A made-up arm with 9 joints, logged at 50 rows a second.
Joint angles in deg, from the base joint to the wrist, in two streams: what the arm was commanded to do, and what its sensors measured. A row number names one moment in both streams.
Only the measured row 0 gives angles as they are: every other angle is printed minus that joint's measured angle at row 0.
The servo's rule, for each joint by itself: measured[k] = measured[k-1] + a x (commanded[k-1-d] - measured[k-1]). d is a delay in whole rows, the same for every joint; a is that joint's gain. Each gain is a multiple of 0.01, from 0.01 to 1. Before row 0 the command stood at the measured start. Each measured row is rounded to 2 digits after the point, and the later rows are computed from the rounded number. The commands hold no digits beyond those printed.
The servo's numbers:
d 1
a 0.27 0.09 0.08 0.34 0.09 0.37 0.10 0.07 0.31
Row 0, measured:
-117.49, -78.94, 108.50, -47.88, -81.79, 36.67, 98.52, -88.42, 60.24
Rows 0 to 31, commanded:
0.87, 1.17, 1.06, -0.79, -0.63, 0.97, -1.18, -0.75, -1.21
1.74, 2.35, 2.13, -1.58, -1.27, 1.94, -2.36, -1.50, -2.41
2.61, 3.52, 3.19, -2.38, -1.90, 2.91, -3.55, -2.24, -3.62
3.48, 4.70, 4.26, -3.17, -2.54, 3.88, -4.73, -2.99, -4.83
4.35, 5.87, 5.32, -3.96, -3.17, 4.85, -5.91, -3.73, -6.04
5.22, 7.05, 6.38, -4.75, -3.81, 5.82, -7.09, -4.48, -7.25
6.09, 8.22, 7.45, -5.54, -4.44, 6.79, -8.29, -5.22, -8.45
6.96, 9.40, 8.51, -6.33, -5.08, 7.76, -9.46, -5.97, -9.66
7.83, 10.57, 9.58, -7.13, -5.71, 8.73, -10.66, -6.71, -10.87
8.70, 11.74, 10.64, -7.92, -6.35, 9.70, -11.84, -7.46, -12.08
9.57, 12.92, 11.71, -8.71, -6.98, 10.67, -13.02, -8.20, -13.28
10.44, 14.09, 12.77, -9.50, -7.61, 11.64, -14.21, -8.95, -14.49
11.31, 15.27, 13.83, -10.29, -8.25, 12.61, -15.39, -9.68, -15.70
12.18, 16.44, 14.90, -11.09, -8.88, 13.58, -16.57, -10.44, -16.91
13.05, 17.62, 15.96, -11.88, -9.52, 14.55, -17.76, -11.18, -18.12
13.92, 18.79, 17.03, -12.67, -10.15, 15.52, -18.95, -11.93, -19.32
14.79, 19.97, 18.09, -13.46, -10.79, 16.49, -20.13, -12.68, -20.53
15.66, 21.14, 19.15, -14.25, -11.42, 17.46, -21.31, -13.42, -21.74
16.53, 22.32, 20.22, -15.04, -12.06, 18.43, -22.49, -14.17, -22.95
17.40, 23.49, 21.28, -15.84, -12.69, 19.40, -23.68, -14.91, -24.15
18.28, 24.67, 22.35, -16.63, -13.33, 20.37, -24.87, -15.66, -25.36
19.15, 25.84, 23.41, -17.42, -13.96, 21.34, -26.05, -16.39, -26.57
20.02, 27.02, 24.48, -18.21, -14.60, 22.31, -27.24, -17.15, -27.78
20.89, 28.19, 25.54, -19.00, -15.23, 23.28, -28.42, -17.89, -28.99
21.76, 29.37, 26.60, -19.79, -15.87, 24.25, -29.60, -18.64, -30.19
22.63, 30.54, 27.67, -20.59, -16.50, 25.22, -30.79, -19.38, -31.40
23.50, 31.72, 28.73, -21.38, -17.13, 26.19, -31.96, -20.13, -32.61
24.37, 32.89, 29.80, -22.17, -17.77, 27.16, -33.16, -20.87, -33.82
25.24, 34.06, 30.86, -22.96, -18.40, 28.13, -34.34, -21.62, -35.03
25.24, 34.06, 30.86, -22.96, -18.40, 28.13, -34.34, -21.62, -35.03
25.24, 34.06, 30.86, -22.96, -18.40, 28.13, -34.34, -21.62, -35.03
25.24, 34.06, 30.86, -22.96, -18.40, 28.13, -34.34, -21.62, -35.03
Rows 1 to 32, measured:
0.00, 0.00, 0.00, 0.00, 0.00, 0.00, 0.00, 0.00, 0.00
0.23, 0.11, 0.08, -0.27, -0.06, 0.36, -0.12, -0.05, -0.38
0.64, 0.31, 0.24, -0.72, -0.17, 0.94, -0.34, -0.15, -1.01
1.17, 0.60, 0.48, -1.28, -0.33, 1.67, -0.66, -0.30, -1.82
1.79, 0.97, 0.78, -1.92, -0.53, 2.49, -1.07, -0.49, -2.75
2.48, 1.41, 1.14, -2.61, -0.77, 3.36, -1.55, -0.72, -3.77
3.22, 1.92, 1.56, -3.34, -1.04, 4.27, -2.10, -0.98, -4.85
3.99, 2.49, 2.03, -4.09, -1.35, 5.20, -2.72, -1.28, -5.97
4.79, 3.11, 2.55, -4.85, -1.69, 6.15, -3.39, -1.61, -7.11
5.61, 3.78, 3.11, -5.63, -2.05, 7.10, -4.12, -1.97, -8.28
6.44, 4.50, 3.71, -6.41, -2.44, 8.06, -4.89, -2.35, -9.46
7.29, 5.26, 4.35, -7.19, -2.85, 9.03, -5.70, -2.76, -10.64
8.14, 6.05, 5.02, -7.98, -3.28, 10.00, -6.55, -3.19, -11.83
9.00, 6.88, 5.72, -8.77, -3.73, 10.97, -7.43, -3.64, -13.03
9.86, 7.74, 6.45, -9.56, -4.19, 11.94, -8.34, -4.12, -14.23
10.72, 8.63, 7.21, -10.35, -4.67, 12.91, -9.28, -4.61, -15.44
11.58, 9.54, 8.00, -11.14, -5.16, 13.88, -10.25, -5.12, -16.64
12.45, 10.48, 8.81, -11.93, -5.67, 14.85, -11.24, -5.65, -17.85
13.32, 11.44, 9.64, -12.72, -6.19, 15.82, -12.25, -6.19, -19.06
14.19, 12.42, 10.49, -13.51, -6.72, 16.79, -13.27, -6.75, -20.27
15.06, 13.42, 11.35, -14.30, -7.26, 17.76, -14.31, -7.32, -21.47
15.93, 14.43, 12.23, -15.09, -7.81, 18.73, -15.37, -7.90, -22.68
16.80, 15.46, 13.12, -15.88, -8.36, 19.70, -16.44, -8.49, -23.89
17.67, 16.50, 14.03, -16.67, -8.92, 20.67, -17.52, -9.10, -25.10
18.54, 17.55, 14.95, -17.46, -9.49, 21.64, -18.61, -9.72, -26.31
19.41, 18.61, 15.88, -18.25, -10.06, 22.61, -19.71, -10.34, -27.51
20.28, 19.68, 16.82, -19.05, -10.64, 23.58, -20.82, -10.97, -28.72
21.15, 20.76, 17.77, -19.84, -11.22, 24.55, -21.93, -11.61, -29.93
22.02, 21.85, 18.73, -20.63, -11.81, 25.52, -23.05, -12.26, -31.14
22.89, 22.95, 19.70, -21.42, -12.40, 26.49, -24.18, -12.92, -32.35
23.52, 23.95, 20.59, -21.94, -12.94, 27.10, -25.20, -13.53, -33.18
23.98, 24.86, 21.41, -22.29, -13.43, 27.48, -26.11, -14.10, -33.75

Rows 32 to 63, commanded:
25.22, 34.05, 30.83, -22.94, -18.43, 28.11, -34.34, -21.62, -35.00
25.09, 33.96, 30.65, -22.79, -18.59, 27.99, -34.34, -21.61, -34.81
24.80, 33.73, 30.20, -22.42, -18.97, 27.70, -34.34, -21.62, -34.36
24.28, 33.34, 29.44, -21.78, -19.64, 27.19, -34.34, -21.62, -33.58
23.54, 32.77, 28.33, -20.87, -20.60, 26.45, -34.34, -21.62, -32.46
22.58, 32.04, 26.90, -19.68, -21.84, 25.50, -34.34, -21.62, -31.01
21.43, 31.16, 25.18, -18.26, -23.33, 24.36, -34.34, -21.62, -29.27
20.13, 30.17, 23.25, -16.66, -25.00, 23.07, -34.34, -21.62, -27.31
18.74, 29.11, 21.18, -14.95, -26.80, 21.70, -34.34, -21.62, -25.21
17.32, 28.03, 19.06, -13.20, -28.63, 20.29, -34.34, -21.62, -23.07
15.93, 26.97, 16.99, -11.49, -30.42, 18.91, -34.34, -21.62, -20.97
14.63, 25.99, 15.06, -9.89, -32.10, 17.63, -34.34, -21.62, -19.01
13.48, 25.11, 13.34, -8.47, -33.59, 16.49, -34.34, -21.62, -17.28
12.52, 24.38, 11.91, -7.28, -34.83, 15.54, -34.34, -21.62, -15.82
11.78, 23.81, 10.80, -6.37, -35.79, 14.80, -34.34, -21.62, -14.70
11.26, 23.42, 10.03, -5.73, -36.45, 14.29, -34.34, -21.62, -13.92
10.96, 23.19, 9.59, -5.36, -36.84, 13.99, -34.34, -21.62, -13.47
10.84, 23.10, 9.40, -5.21, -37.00, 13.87, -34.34, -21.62, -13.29
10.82, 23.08, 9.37, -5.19, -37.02, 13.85, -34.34, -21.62, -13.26
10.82, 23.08, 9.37, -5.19, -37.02, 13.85, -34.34, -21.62, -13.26
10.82, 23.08, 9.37, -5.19, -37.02, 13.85, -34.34, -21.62, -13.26
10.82, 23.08, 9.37, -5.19, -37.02, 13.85, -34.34, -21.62, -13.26
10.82, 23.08, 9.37, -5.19, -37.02, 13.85, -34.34, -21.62, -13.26
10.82, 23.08, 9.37, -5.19, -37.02, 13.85, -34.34, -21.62, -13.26
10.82, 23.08, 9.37, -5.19, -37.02, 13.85, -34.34, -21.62, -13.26
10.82, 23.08, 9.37, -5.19, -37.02, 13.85, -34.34, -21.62, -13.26
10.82, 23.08, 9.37, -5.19, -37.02, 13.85, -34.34, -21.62, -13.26
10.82, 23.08, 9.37, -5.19, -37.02, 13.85, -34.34, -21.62, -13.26
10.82, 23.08, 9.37, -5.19, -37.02, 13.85, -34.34, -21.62, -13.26
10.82, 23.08, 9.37, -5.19, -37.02, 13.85, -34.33, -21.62, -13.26
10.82, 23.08, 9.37, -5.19, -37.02, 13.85, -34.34, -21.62, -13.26
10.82, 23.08, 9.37, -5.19, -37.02, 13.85, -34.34, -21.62, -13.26
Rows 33 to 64, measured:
24.32, 25.69, 22.17, -22.52, -13.88, 27.72, -26.93, -14.63, -34.15
24.56, 26.44, 22.86, -22.66, -14.29, 27.86, -27.67, -15.12, -34.41
24.70, 27.12, 23.48, -22.70, -14.68, 27.91, -28.34, -15.57, -34.53
24.73, 27.71, 24.02, -22.60, -15.07, 27.83, -28.94, -15.99, -34.48
24.61, 28.22, 24.45, -22.32, -15.48, 27.59, -29.48, -16.38, -34.20
24.32, 28.63, 24.76, -21.83, -15.94, 27.17, -29.97, -16.75, -33.66
23.85, 28.94, 24.93, -21.10, -16.47, 26.55, -30.41, -17.09, -32.84
23.20, 29.14, 24.95, -20.13, -17.09, 25.74, -30.80, -17.41, -31.73
22.37, 29.23, 24.81, -18.95, -17.80, 24.75, -31.15, -17.70, -30.36
21.39, 29.22, 24.52, -17.59, -18.61, 23.62, -31.47, -17.97, -28.76
20.29, 29.11, 24.08, -16.10, -19.51, 22.39, -31.76, -18.23, -27.00
19.11, 28.92, 23.51, -14.53, -20.49, 21.10, -32.02, -18.47, -25.13
17.90, 28.66, 22.83, -12.95, -21.53, 19.82, -32.25, -18.69, -23.23
16.71, 28.34, 22.07, -11.43, -22.62, 18.59, -32.46, -18.90, -21.39
15.58, 27.98, 21.26, -10.02, -23.72, 17.46, -32.65, -19.09, -19.66
14.55, 27.60, 20.42, -8.78, -24.81, 16.48, -32.82, -19.27, -18.12
13.66, 27.22, 19.59, -7.74, -25.86, 15.67, -32.97, -19.43, -16.82
12.93, 26.86, 18.79, -6.93, -26.85, 15.05, -33.11, -19.58, -15.78
12.37, 26.52, 18.04, -6.35, -27.76, 14.61, -33.23, -19.72, -15.01
11.95, 26.21, 17.35, -5.96, -28.59, 14.33, -33.34, -19.85, -14.47
11.64, 25.93, 16.71, -5.70, -29.35, 14.15, -33.44, -19.97, -14.09
11.42, 25.67, 16.12, -5.53, -30.04, 14.04, -33.53, -20.09, -13.83
11.26, 25.44, 15.58, -5.41, -30.67, 13.97, -33.61, -20.20, -13.65
11.14, 25.23, 15.08, -5.34, -31.24, 13.93, -33.68, -20.30, -13.53
11.05, 25.04, 14.62, -5.29, -31.76, 13.90, -33.75, -20.39, -13.45
10.99, 24.86, 14.20, -5.26, -32.23, 13.88, -33.81, -20.48, -13.39
10.94, 24.70, 13.81, -5.24, -32.66, 13.87, -33.86, -20.56, -13.35
10.91, 24.55, 13.45, -5.22, -33.05, 13.86, -33.91, -20.63, -13.32
10.89, 24.42, 13.12, -5.21, -33.41, 13.86, -33.95, -20.70, -13.30
10.87, 24.30, 12.82, -5.20, -33.73, 13.86, -33.99, -20.76, -13.29
10.86, 24.19, 12.54, -5.20, -34.03, 13.86, -34.02, -20.82, -13.28
10.85, 24.09, 12.29, -5.20, -34.30, 13.86, -34.05, -20.88, -13.27

